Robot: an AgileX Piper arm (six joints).
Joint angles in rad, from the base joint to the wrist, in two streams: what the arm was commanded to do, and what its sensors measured. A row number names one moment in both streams.
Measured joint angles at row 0:
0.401 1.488 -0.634 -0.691 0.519 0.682
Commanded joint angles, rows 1 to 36:
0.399 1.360 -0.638 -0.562 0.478 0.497
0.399 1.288 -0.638 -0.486 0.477 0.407
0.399 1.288 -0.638 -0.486 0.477 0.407
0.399 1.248 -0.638 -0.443 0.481 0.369
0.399 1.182 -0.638 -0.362 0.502 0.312
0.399 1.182 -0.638 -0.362 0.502 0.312
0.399 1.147 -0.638 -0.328 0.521 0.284
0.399 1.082 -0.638 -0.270 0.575 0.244
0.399 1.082 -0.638 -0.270 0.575 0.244
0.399 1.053 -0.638 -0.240 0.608 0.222
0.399 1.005 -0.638 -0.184 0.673 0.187
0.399 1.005 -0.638 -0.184 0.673 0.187
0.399 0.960 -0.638 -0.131 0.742 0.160
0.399 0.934 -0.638 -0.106 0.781 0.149
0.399 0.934 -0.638 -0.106 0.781 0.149
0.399 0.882 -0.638 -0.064 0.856 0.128
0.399 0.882 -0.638 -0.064 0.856 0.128
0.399 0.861 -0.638 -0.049 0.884 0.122
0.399 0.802 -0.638 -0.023 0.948 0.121
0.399 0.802 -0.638 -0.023 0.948 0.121
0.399 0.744 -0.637 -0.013 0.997 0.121
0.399 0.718 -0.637 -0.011 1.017 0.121
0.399 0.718 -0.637 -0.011 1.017 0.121
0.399 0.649 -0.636 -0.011 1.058 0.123
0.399 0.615 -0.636 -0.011 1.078 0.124
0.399 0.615 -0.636 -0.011 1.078 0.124
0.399 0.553 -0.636 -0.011 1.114 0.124
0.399 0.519 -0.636 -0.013 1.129 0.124
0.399 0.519 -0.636 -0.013 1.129 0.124
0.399 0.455 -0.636 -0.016 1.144 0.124
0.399 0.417 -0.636 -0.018 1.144 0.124
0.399 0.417 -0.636 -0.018 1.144 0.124
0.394 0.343 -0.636 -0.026 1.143 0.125
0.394 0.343 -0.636 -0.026 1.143 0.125
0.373 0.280 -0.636 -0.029 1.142 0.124
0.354 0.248 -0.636 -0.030 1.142 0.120
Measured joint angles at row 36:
0.389 0.327 -0.634 -0.018 1.133 0.134
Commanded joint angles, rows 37 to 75:
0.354 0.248 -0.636 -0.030 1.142 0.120
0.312 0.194 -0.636 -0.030 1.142 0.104
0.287 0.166 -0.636 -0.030 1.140 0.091
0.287 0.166 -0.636 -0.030 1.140 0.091
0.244 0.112 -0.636 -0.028 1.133 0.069
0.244 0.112 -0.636 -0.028 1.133 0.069
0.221 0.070 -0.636 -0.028 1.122 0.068
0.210 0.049 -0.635 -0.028 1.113 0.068
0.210 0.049 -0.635 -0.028 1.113 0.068
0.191 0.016 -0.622 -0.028 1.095 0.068
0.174 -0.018 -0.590 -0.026 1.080 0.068
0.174 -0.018 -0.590 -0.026 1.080 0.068
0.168 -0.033 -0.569 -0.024 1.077 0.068
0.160 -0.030 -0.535 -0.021 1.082 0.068
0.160 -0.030 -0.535 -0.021 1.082 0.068
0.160 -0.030 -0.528 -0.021 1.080 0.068
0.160 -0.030 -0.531 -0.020 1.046 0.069
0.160 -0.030 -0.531 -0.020 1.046 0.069
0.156 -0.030 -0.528 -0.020 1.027 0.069
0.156 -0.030 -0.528 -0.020 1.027 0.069
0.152 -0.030 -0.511 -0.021 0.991 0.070
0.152 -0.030 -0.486 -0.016 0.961 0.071
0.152 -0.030 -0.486 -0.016 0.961 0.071
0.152 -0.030 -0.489 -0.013 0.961 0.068
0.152 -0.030 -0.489 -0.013 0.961 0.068
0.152 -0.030 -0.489 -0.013 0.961 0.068
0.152 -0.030 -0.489 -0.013 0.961 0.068
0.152 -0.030 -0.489 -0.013 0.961 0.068
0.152 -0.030 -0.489 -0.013 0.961 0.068
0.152 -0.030 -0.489 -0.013 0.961 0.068
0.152 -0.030 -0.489 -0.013 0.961 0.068
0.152 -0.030 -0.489 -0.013 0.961 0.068
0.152 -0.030 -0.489 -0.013 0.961 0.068
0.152 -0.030 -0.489 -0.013 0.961 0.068
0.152 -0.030 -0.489 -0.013 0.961 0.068
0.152 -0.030 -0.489 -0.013 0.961 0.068
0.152 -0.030 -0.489 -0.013 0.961 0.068
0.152 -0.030 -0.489 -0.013 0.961 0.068
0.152 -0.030 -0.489 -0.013 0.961 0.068
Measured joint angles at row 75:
0.158 -0.005 -0.492 -0.014 0.972 0.076
